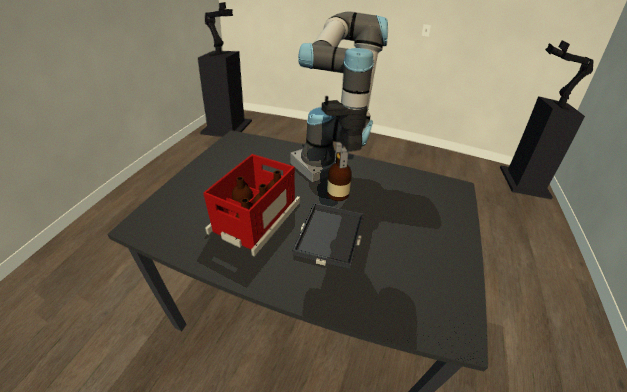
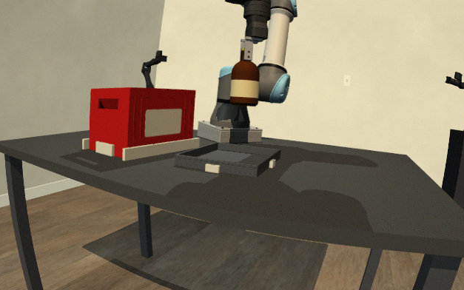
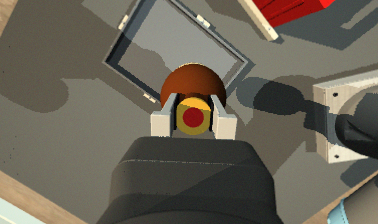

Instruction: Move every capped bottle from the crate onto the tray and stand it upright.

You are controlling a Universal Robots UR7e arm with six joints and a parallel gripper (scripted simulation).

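Now: the brown capped bottle 6 cm below my hand. From my hand the other things lie so: dark tray: 26 cm below, 5 cm ahead; then red crate: 29 cm to the right, 19 cm below, 4 cm ahead.
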